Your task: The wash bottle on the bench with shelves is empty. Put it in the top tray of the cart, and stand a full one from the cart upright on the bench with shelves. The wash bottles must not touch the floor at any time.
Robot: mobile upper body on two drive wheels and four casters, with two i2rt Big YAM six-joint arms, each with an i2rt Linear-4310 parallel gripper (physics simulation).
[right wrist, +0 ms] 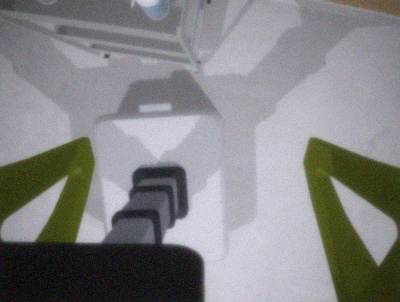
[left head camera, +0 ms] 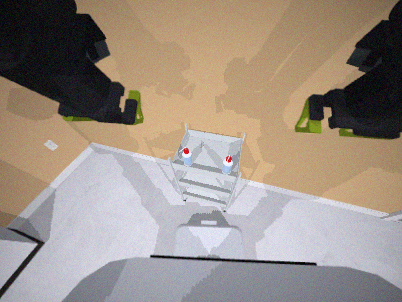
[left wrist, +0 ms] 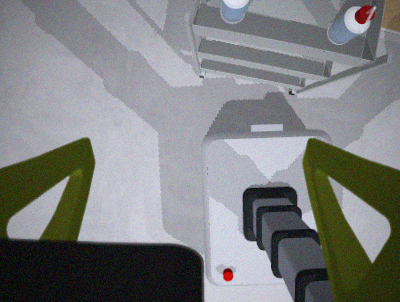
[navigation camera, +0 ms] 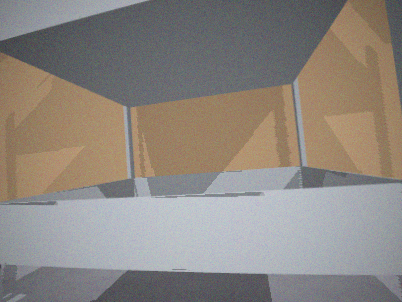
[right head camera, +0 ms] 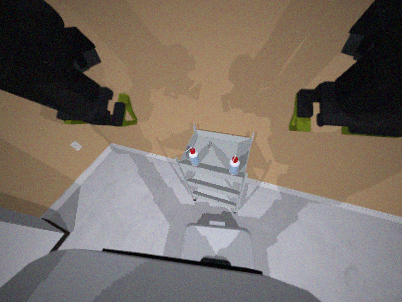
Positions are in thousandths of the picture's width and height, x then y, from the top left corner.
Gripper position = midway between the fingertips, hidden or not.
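My left gripper shows in the left head camera view (307, 396), and I find it again in the right head camera view (297, 402) and in the left wrist view (496, 498). In the right wrist view my left gripper is out of frame, and in the navigation camera view it is out of frame too. As for my right gripper, it appears in the right wrist view (499, 495), while the left head camera view (790, 435) and the right head camera view (785, 429) show it as well. The left wrist view has my right gripper out of frame, and so does the navigation camera view, where it is likewise out of frame.
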